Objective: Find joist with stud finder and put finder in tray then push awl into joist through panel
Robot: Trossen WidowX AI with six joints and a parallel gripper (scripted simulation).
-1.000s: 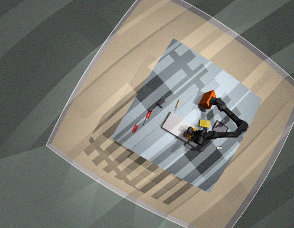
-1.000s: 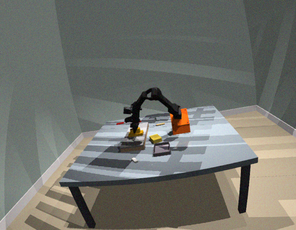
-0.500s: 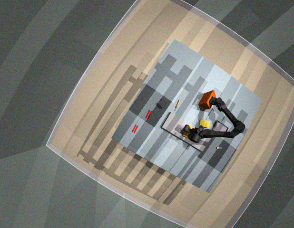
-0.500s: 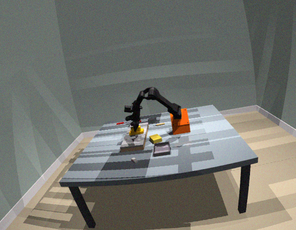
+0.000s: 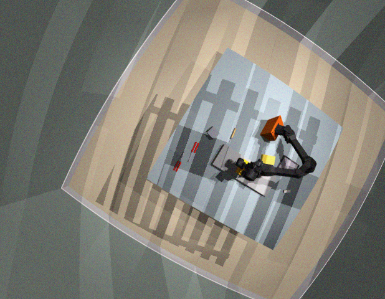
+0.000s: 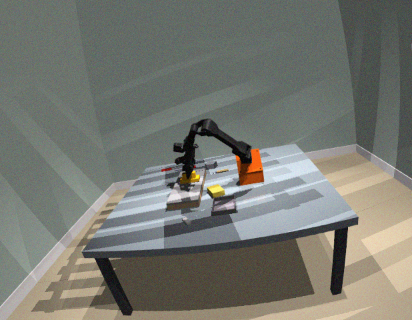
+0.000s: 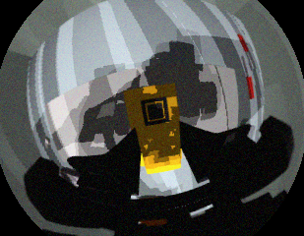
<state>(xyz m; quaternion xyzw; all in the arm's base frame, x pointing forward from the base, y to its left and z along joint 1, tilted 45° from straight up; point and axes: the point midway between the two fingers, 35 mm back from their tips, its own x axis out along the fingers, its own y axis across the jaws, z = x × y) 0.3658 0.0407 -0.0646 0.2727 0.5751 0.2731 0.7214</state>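
My gripper tip is now 34 cm to the right of the dark grey tray, 25 cm past it and 5 cm above it. Round my gripper tip: square window 3 cm above, 2 cm ahead; yellow block 19 cm behind, 15 cm to the left, 5 cm below; yellow stud finder 2 cm above, 1 cm ahead.
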